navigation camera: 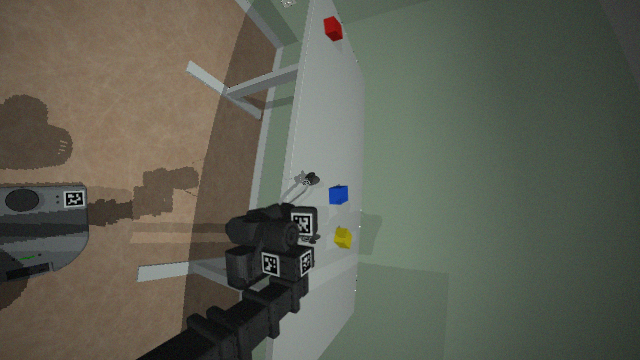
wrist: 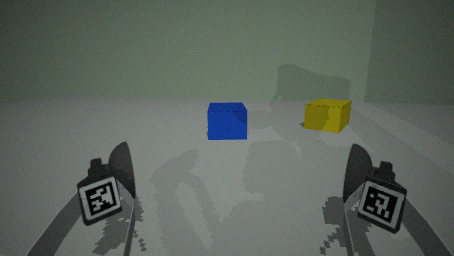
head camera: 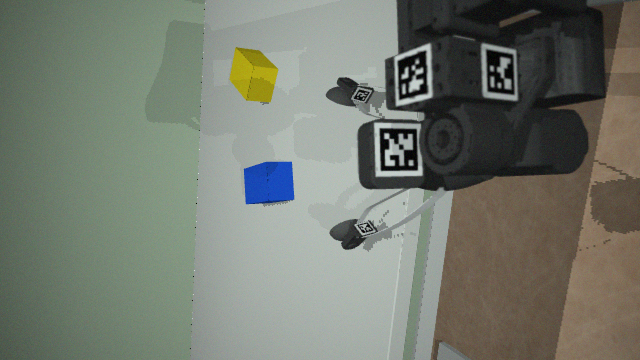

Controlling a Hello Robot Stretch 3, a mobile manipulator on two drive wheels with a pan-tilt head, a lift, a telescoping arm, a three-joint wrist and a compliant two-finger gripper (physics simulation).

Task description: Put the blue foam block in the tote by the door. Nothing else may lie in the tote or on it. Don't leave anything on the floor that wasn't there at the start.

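Frame: origin at the robot's base, x right, y ahead, z up, level; millimetres.
Seen in the pictures: gripper, fingertip midpoint: [navigation camera: 315, 207] [wrist: 237, 162] [head camera: 336, 164]; robot's base, link origin: [navigation camera: 23, 199].
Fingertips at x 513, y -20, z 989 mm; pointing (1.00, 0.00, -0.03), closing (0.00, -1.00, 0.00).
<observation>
Pixels of each thing's top centre, then the offset from my fingertips to it. Level surfaces: height alone.
- blue foam block, top centre: [head camera: 255, 184] [wrist: 226, 106] [navigation camera: 344, 194] dx +228, dy +19, dz +7 mm
- white table, surface height: dz -38 mm
- yellow block, top centre: [head camera: 240, 73] [wrist: 329, 102] [navigation camera: 348, 239] dx +278, dy -170, dz +7 mm
- red block, top centre: [navigation camera: 338, 27] dx +209, dy +712, dz +7 mm
The blue foam block [head camera: 269, 183] [navigation camera: 338, 195] [wrist: 227, 124] stands on the white table [head camera: 300, 300] [navigation camera: 330, 110] [wrist: 175, 150], near its wall side. My gripper [head camera: 342, 163] [navigation camera: 311, 208] [wrist: 237, 162] is open and empty above the table. Its fingertips are apart from the block; in the wrist view the block shows beyond them, between the two fingers and slightly left of the middle. The tote does not show in these views.
A yellow block [head camera: 253, 76] [navigation camera: 343, 238] [wrist: 327, 116] stands beside the blue one, to its right in the wrist view. A red block [navigation camera: 333, 28] is at the table's far end. A green wall [head camera: 100, 225] [navigation camera: 475, 175] [wrist: 175, 45] runs behind the table. Table legs [navigation camera: 207, 79] reach the floor.
</observation>
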